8 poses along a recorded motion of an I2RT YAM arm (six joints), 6.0 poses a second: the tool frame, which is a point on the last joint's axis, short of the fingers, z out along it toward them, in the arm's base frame.
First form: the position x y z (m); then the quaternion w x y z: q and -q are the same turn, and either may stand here.
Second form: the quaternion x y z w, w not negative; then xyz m. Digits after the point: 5 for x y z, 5 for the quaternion.
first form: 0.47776 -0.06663 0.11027 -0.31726 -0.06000 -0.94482 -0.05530
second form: 0.06000 0.94482 0.05530 0.31726 0.47776 -0.06663 0.11027
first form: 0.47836 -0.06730 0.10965 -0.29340 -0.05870 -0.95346 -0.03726
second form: 0.05870 0.95346 0.03726 0.29340 0.47836 -0.06730 0.10965
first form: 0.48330 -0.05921 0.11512 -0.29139 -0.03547 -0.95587 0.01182
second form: 0.03547 0.95587 -0.01182 0.29139 0.48330 -0.05921 0.11512
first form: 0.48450 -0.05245 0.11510 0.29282 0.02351 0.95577 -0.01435
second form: 0.02351 0.95577 -0.01435 0.29282 0.48450 -0.05245 0.11510
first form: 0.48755 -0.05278 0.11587 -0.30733 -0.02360 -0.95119 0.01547
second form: 0.02360 0.95119 -0.01547 0.30733 0.48755 -0.05278 0.11587
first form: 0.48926 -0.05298 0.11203 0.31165 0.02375 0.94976 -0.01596
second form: 0.02375 0.94976 -0.01596 0.31165 0.48926 -0.05298 0.11203
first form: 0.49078 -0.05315 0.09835 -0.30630 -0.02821 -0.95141 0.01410
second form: 0.02821 0.95141 -0.01410 0.30630 0.49078 -0.05315 0.09835
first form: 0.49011 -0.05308 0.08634 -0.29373 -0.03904 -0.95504 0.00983
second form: 0.03904 0.95504 -0.00983 0.29373 0.49011 -0.05308 0.08634
